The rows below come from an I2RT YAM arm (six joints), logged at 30 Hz.
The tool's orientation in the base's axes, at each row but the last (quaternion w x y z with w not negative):
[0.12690, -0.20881, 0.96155, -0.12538]
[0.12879, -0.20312, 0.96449, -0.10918]
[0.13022, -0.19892, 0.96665, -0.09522]
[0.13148, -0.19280, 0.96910, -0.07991]
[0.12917, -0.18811, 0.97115, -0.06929]
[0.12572, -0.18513, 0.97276, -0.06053]
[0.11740, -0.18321, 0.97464, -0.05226]
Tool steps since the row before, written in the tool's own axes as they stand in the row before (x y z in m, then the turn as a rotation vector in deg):
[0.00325, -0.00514, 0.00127, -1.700, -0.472, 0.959]
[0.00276, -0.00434, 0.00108, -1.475, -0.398, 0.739]
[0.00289, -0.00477, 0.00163, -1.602, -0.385, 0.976]
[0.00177, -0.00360, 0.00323, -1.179, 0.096, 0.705]
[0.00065, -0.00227, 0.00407, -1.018, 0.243, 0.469]
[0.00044, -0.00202, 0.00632, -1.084, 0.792, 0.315]
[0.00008, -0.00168, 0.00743, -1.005, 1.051, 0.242]
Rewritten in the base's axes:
[-0.00059, -0.00618, -0.00030, 1.956, 0.140, -0.433]
[-0.00055, -0.00521, -0.00044, 1.665, 0.147, -0.291]
[-0.00038, -0.00570, -0.00104, 1.842, 0.179, -0.492]
[0.00062, -0.00432, -0.00273, 1.218, 0.480, -0.427]
[0.00133, -0.00269, -0.00363, 0.957, 0.573, -0.264]
[0.00199, -0.00248, -0.00584, 0.786, 1.116, -0.192]
[0.00235, -0.00202, -0.00696, 0.607, 1.332, -0.176]

